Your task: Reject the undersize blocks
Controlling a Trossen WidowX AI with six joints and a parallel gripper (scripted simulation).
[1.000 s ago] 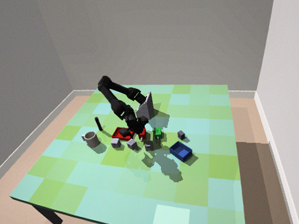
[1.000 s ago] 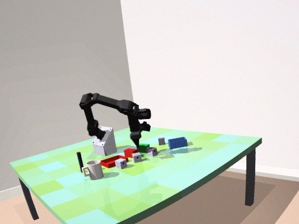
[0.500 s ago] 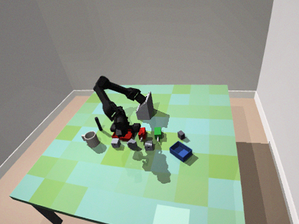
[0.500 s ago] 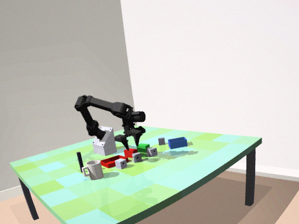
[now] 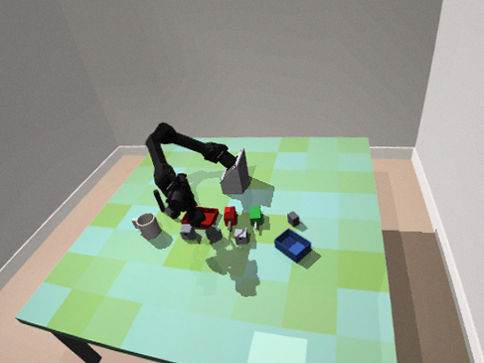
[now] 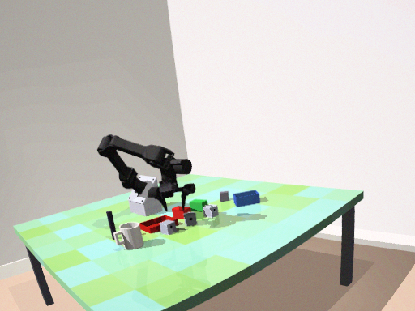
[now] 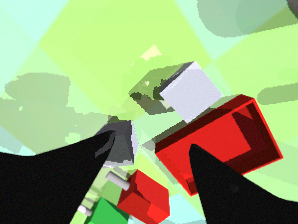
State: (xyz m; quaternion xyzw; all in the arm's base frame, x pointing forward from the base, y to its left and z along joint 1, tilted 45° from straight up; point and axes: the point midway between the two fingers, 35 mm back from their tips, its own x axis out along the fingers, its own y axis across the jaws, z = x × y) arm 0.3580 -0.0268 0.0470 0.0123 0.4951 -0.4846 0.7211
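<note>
The red reject tray is 10 cm behind my gripper tip, 4 cm to the right of it and 7 cm below it. Also, from my gripper tip: steel block (1 cm behind, 18 cm to the left, 6 cm below); green GO gauge (10 cm behind, 22 cm to the left, 6 cm below); mug (2 cm ahead, 24 cm to the right, 4 cm below).
</note>
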